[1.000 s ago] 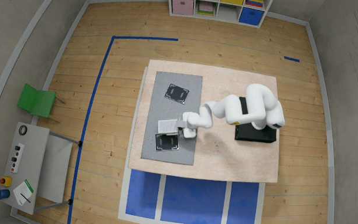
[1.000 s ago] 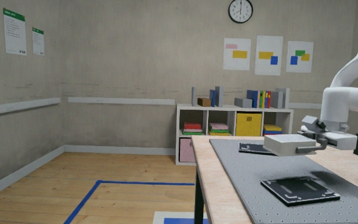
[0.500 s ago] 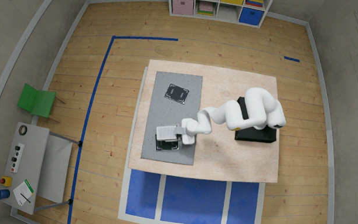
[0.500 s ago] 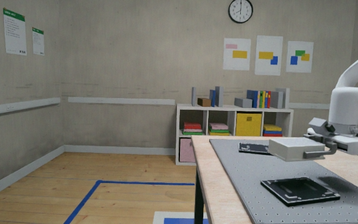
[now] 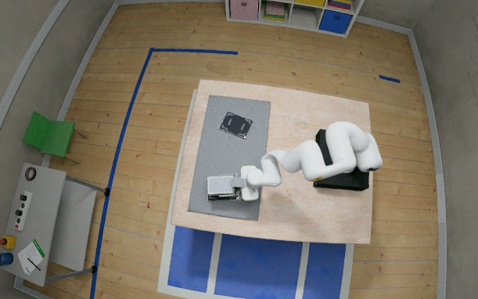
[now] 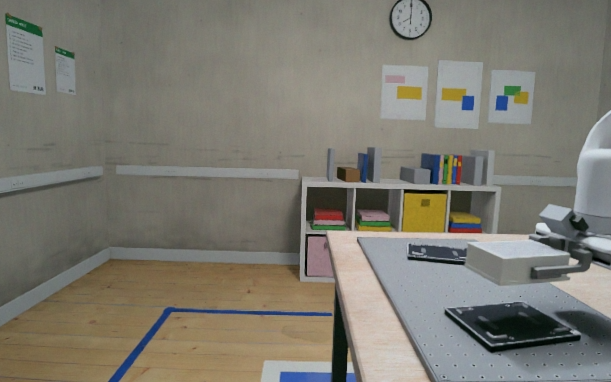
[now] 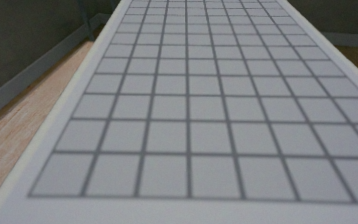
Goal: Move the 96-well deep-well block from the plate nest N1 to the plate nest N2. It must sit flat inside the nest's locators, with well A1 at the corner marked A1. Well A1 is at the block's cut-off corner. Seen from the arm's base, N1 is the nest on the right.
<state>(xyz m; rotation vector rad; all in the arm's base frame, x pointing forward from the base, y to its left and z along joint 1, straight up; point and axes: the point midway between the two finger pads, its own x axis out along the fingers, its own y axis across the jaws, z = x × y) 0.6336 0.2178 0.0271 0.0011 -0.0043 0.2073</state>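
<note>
Right now the white 96-well deep-well block is 10 mm ahead of my hand.
</note>
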